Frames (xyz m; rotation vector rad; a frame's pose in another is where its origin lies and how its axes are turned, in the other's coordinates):
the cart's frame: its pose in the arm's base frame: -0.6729 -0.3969 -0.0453 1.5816 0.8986 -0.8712
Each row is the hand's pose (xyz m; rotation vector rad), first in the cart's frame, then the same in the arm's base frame.
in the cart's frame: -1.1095 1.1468 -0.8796 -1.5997 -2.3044 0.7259
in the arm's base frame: -0.0775 0.1762 1.5785 -0.8659 -0.7242 -0.4882
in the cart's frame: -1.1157 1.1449 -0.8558 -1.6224 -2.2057 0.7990
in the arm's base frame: -0.0839 0.1524 1.5793 -0.8025 -0.7016 -0.4236
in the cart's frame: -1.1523 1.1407 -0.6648 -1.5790 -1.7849 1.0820
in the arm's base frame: -0.1199 -0.0388 1.5786 -0.4706 -0.6280 -0.2039
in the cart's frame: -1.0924 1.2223 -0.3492 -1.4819 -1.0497 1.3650
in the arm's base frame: -0.0466 -0.3544 1.5088 0.0330 -0.4235 0.1645
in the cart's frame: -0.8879 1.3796 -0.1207 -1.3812 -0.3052 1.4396
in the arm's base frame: 0.1662 -0.5796 1.3578 0.4603 -0.1151 0.5325
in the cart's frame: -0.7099 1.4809 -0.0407 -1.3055 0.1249 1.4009
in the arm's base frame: 0.3296 -0.6535 1.2306 0.6862 0.1080 0.7401
